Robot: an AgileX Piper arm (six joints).
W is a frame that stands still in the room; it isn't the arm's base.
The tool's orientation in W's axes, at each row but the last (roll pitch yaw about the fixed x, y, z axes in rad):
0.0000 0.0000 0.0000
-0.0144 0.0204 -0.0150
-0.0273 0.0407 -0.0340
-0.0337 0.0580 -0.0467
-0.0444 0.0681 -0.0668
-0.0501 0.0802 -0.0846
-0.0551 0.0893 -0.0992
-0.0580 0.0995 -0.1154
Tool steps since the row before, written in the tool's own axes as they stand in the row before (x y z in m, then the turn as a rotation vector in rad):
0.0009 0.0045 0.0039 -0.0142 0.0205 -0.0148
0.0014 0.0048 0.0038 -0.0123 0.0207 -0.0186
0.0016 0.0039 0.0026 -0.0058 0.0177 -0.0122
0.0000 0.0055 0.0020 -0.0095 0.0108 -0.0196
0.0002 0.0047 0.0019 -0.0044 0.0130 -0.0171
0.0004 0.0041 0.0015 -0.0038 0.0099 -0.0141
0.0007 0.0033 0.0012 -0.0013 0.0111 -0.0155
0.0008 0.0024 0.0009 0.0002 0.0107 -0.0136
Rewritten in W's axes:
0.0009 0.0045 0.0039 -0.0142 0.0205 -0.0148
0.0015 0.0048 0.0037 -0.0124 0.0206 -0.0186
0.0018 0.0039 0.0024 -0.0057 0.0176 -0.0124
0.0004 0.0056 0.0018 -0.0102 0.0106 -0.0194
0.0006 0.0047 0.0017 -0.0048 0.0126 -0.0173
0.0009 0.0041 0.0013 -0.0042 0.0096 -0.0142
0.0011 0.0033 0.0009 -0.0017 0.0104 -0.0159
0.0011 0.0023 0.0007 -0.0001 0.0100 -0.0141

